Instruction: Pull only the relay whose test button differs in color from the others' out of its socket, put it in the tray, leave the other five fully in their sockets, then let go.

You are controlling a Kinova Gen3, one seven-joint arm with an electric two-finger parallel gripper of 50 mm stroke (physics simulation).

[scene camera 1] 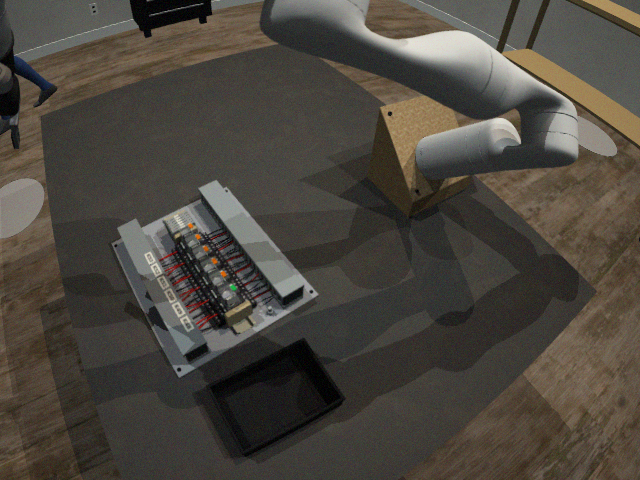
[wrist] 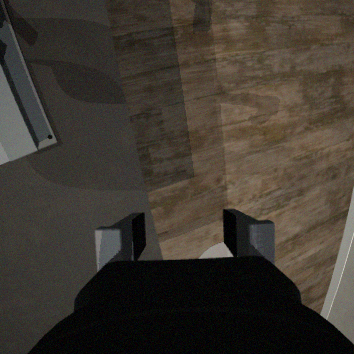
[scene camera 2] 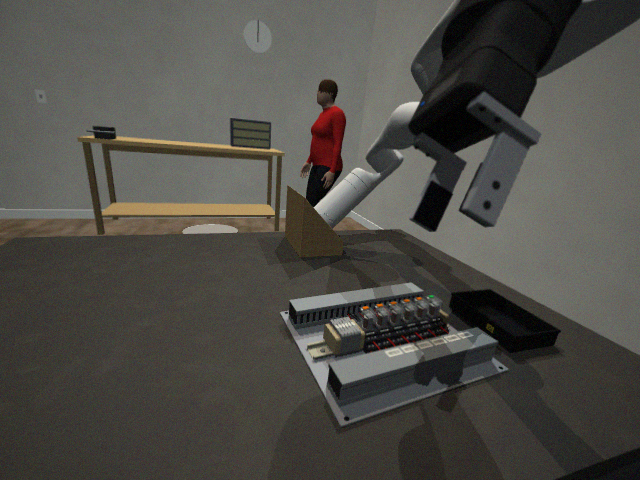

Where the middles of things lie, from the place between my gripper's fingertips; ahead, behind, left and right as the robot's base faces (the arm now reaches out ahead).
I see my gripper 30 cm above the relay panel (scene camera 1: 220, 340), 25 cm past it and 11 cm to the right of it.
